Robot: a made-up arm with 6 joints.
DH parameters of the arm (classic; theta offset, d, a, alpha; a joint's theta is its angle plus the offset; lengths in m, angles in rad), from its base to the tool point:
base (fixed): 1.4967 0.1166 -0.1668 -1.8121
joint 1: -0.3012 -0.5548 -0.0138 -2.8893
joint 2: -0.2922 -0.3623 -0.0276 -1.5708
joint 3: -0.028 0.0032 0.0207 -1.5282
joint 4: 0 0.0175 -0.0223 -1.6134
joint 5: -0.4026 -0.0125 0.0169 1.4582
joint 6: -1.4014 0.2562 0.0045 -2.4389
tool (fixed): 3.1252 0.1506 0 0
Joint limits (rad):
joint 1: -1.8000..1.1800
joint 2: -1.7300..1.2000
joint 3: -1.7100..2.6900
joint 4: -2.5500..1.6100
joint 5: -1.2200..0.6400
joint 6: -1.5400..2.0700
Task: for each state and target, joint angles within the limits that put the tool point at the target. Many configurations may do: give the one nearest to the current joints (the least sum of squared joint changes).
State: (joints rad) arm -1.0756 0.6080 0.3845 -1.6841 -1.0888 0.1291
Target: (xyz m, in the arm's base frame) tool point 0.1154 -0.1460 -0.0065
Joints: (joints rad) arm -1.1634 0.3466 0.7845 -1.2246 -1.2200 -0.1483
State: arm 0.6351 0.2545 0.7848 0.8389 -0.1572 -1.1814
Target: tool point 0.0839 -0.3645 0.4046
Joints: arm 0.0363 -0.1638 1.2795 0.9641 -0.4687 -1.1040
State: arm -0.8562 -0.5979 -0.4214 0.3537 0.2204 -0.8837
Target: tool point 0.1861 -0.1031 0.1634
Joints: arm -0.7850 -0.8901 -0.9431 0.5228 0.6400 -0.6271
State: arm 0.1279 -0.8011 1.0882 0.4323 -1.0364 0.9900
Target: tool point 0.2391 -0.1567 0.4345
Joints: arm 0.3734 -1.1613 0.8966 0.8008 -1.0983 1.1094
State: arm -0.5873 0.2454 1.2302 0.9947 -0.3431 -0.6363
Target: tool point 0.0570 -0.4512 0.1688
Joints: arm -0.5526 0.1055 1.0216 1.1023 -0.3488 -0.7551
